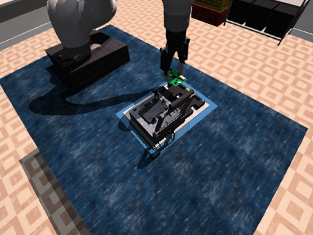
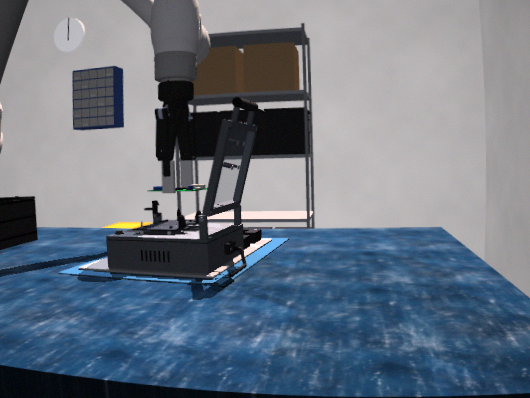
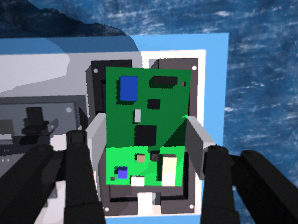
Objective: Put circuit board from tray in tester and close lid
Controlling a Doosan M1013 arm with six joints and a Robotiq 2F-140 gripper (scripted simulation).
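Right now the green circuit board is 20 mm below my hand. Also, from my hand: latch hook 40 mm behind, 110 mm to the right, 50 mm below; then tester lid 120 mm ahead, 220 mm to the right, 40 mm above; then tester plate 10 mm ahead, 180 mm to the right, 70 mm below.
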